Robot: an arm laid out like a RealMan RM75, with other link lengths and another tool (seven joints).
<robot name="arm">
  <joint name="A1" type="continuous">
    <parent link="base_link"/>
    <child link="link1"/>
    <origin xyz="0 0 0.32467" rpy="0 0 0"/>
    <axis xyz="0 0 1"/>
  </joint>
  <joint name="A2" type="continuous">
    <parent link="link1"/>
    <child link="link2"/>
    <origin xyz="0 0 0" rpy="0 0 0"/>
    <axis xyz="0 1 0"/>
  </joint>
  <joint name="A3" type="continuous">
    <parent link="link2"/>
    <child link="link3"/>
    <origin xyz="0 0 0.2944" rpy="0 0 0"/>
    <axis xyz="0 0 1"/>
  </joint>
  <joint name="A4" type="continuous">
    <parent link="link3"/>
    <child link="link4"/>
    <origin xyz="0 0 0" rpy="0 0 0"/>
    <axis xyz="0 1 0"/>
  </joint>
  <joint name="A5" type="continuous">
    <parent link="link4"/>
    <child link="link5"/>
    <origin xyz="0 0 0.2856" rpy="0 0 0"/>
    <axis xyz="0 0 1"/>
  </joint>
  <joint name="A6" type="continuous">
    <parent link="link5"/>
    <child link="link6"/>
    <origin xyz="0 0 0" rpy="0 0 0"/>
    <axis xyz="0 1 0"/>
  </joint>
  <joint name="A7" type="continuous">
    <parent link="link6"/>
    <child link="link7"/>
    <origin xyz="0 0 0.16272" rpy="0 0 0"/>
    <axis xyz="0 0 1"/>
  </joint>
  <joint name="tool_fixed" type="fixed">
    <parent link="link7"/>
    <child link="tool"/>
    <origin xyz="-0.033 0.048 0.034" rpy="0 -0.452 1.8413"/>
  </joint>
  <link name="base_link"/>
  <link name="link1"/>
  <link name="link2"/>
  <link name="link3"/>
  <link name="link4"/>
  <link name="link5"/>
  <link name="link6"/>
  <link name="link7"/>
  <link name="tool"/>
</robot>
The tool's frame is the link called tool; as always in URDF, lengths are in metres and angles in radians. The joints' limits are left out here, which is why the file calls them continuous.
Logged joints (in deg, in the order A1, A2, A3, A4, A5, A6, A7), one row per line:
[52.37 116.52 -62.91 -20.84 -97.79 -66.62 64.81]
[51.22 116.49 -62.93 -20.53 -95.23 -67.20 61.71]
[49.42 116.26 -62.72 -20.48 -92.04 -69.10 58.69]
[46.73 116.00 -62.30 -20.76 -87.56 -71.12 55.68]
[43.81 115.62 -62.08 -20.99 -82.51 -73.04 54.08]
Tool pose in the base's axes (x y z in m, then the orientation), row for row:
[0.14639 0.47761 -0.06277 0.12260 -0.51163 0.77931 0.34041]
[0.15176 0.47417 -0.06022 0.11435 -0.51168 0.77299 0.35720]
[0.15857 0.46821 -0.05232 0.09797 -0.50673 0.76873 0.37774]
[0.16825 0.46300 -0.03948 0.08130 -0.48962 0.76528 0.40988]
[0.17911 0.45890 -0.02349 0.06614 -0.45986 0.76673 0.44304]
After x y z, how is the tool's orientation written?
As a quaternion, w x y z.
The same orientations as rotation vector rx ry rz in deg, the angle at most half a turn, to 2 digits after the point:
[-85.53 130.28 56.91]
[-85.95 129.84 60.00]
[-85.93 130.35 64.05]
[-83.84 131.05 70.19]
[-79.46 132.49 76.55]

